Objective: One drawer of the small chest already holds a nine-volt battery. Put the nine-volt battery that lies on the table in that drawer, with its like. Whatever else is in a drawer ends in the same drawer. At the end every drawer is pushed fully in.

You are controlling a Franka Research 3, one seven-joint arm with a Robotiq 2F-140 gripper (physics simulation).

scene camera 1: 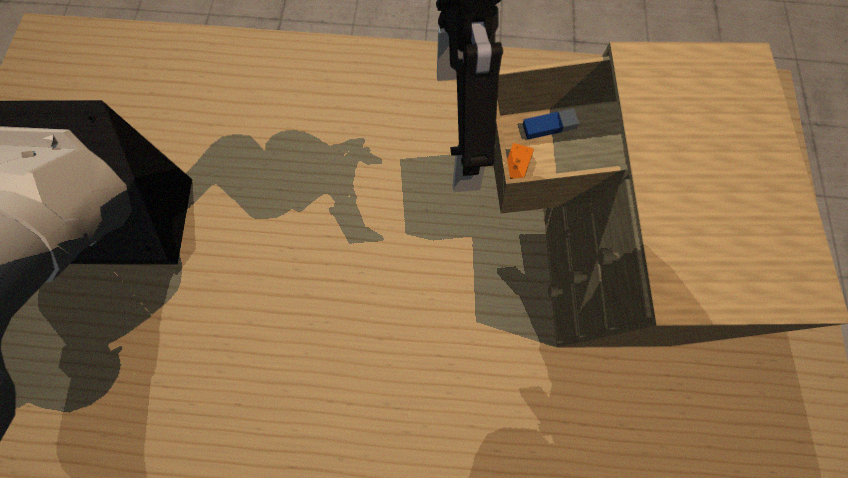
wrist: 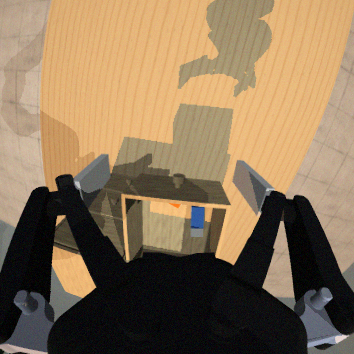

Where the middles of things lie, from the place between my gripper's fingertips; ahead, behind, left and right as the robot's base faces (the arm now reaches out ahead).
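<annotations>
Looking at the small chest [scene camera 1: 732,242], I find my gripper 20 mm to the left of it and 270 mm short of it, and also 140 mm above it.
</annotations>
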